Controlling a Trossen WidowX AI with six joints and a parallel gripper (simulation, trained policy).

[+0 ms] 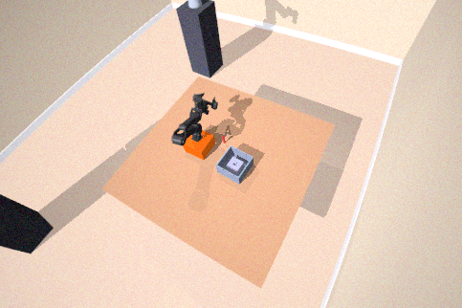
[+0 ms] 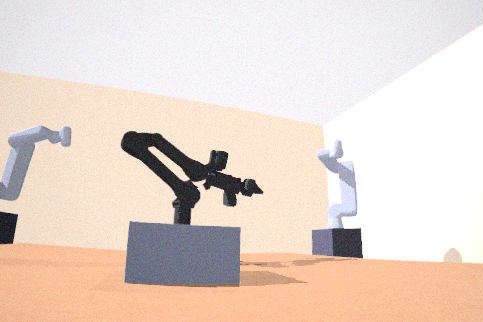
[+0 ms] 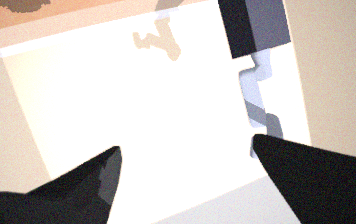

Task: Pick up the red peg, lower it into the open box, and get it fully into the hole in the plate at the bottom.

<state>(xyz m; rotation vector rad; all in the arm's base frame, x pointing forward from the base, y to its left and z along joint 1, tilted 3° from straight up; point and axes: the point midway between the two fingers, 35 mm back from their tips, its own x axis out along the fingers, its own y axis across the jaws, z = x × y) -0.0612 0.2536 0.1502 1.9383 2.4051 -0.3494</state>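
Now: gripper tip 220 mm above the red peg, 210 mm short of it and 170 mm to the left of it. The rest, counted from my gripper tip: grey box: 400 mm ahead, 310 mm to the right, 230 mm below.
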